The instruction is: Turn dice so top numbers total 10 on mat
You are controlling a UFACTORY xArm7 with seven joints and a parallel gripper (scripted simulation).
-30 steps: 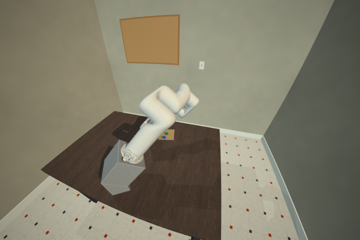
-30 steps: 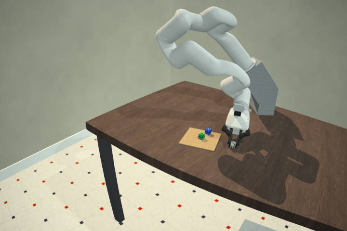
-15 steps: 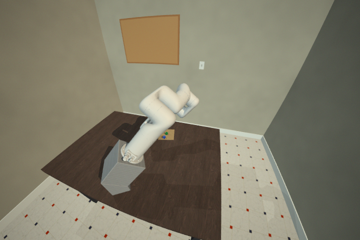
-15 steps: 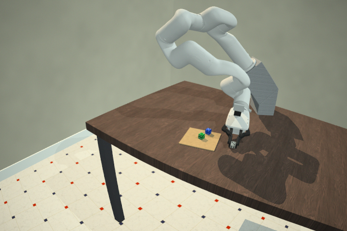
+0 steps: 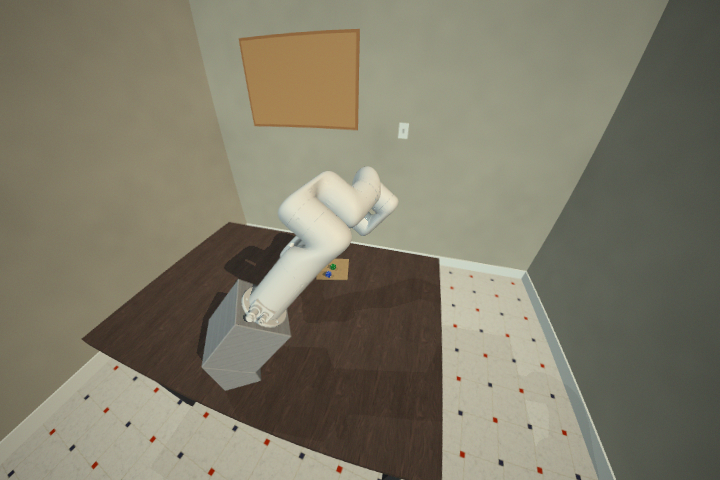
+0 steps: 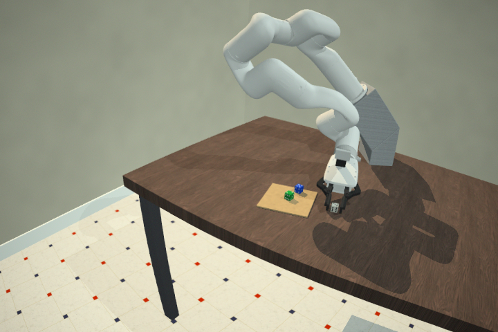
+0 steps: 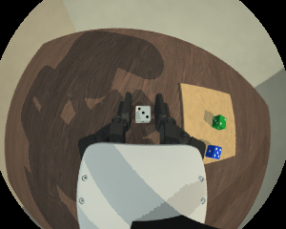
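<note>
The white die is 1 cm below my hand. Also, from my hand: green die: 1 cm behind, 13 cm to the right, 1 cm below; tan mat: 1 cm behind, 14 cm to the right, 2 cm below; blue die: 6 cm behind, 12 cm to the right, 1 cm below.
</note>
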